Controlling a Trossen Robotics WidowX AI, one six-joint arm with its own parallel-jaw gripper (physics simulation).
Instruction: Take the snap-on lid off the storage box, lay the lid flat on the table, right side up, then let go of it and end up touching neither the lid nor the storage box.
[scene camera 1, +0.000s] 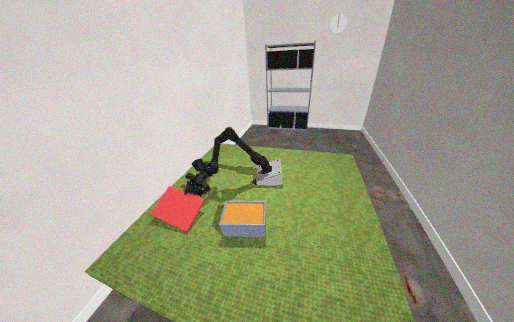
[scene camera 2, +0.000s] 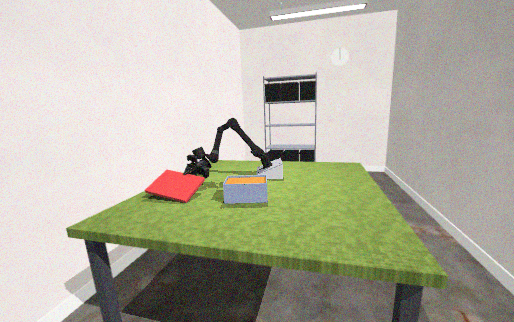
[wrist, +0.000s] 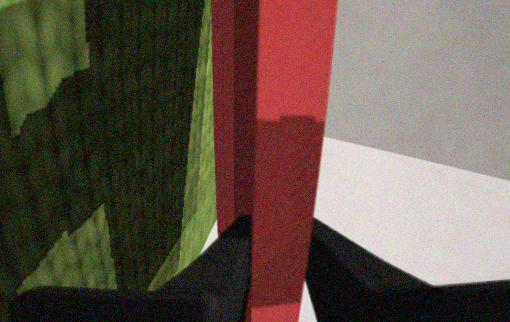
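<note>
The red lid (scene camera 1: 177, 210) (scene camera 2: 175, 186) (wrist: 295, 65) is off the box, at the left of the table in both scene views. Its red top faces up. It is tilted, with its near edge low over the table and its far edge raised; whether the low edge touches the table I cannot tell. My gripper (scene camera 1: 195, 191) (scene camera 2: 195, 173) (wrist: 274, 226) is shut on the lid's far edge, one black finger on each side of the rim. The blue-grey storage box (scene camera 1: 243, 230) (scene camera 2: 245, 194) stands upright and uncovered to the right of the lid, apart from it, with orange inside.
The green table top (scene camera 1: 320, 260) (scene camera 2: 320, 225) carries the arm's grey base (scene camera 1: 270, 175) (scene camera 2: 272, 171) behind the box. The left wall runs close to the table's left edge, beside the lid. A shelf unit (scene camera 1: 290, 90) (scene camera 2: 290, 124) stands far back.
</note>
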